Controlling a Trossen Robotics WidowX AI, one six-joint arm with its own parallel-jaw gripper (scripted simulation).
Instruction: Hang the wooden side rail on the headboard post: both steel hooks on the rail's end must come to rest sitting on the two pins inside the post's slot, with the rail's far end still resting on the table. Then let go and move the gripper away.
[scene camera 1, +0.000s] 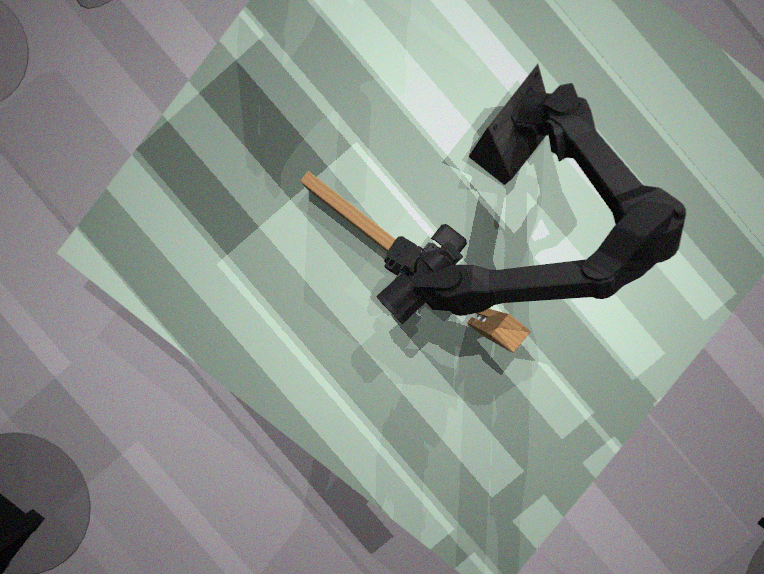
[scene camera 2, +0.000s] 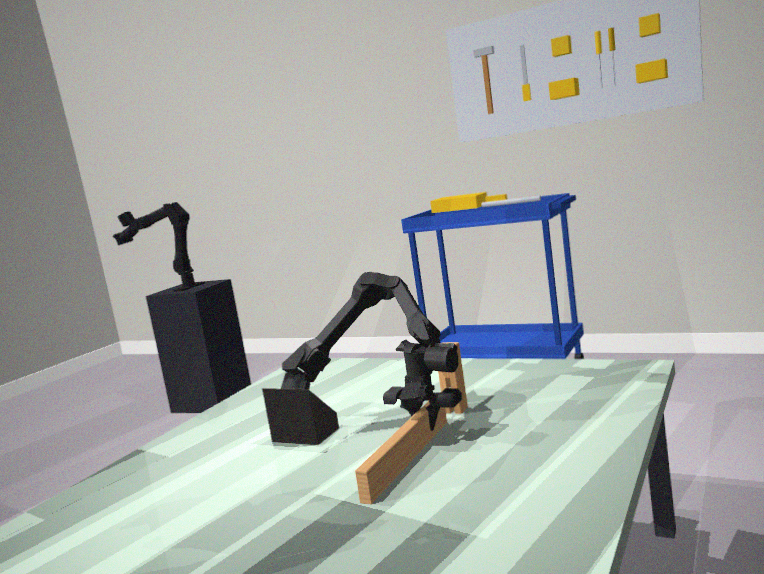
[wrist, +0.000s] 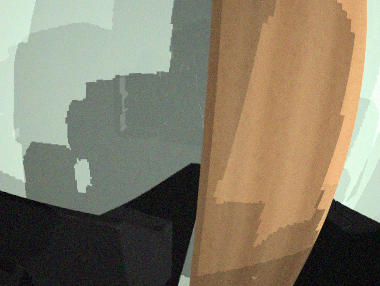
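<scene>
There's a wooden side rail (scene camera 2: 373, 476) here, and scene camera 1 has the wooden side rail (scene camera 1: 312, 183) too, as does the wrist view, with the wooden side rail (wrist: 282, 92). I can see a headboard post (scene camera 1: 501, 328), and you'd get the headboard post (scene camera 2: 455, 379) as well. As for me, there's my gripper (scene camera 2: 426, 429), plus my gripper (scene camera 1: 422, 270) and, in the wrist view, my gripper (wrist: 234, 177).
</scene>
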